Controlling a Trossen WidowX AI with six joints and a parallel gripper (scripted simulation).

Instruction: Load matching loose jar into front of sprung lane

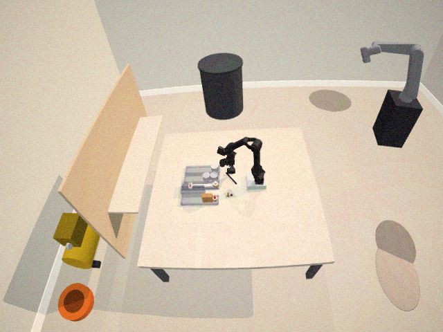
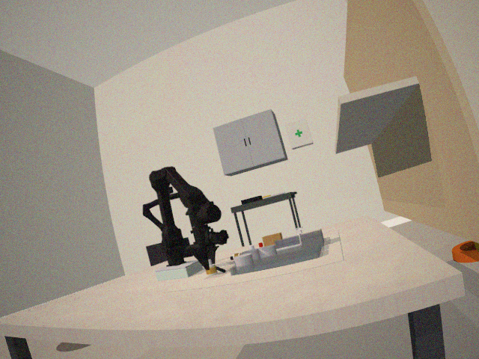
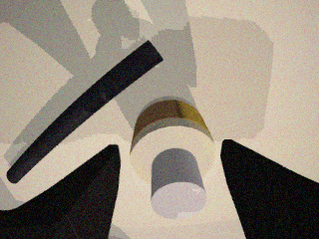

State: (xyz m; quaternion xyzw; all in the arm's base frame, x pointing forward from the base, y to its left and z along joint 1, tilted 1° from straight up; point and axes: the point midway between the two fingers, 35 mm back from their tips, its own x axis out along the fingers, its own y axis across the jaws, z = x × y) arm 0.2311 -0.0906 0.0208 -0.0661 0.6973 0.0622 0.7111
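The black stick lies 60 mm to the left of my gripper tip, 20 mm below it and 10 mm behind it. The rest, counted from my gripper tip: pusher plate 200 mm to the left, 200 mm ahead, 20 mm above; small jar 230 mm to the left, 30 mm behind, 10 mm below; grey lane unit 240 mm ahead, 210 mm to the left, 10 mm below.
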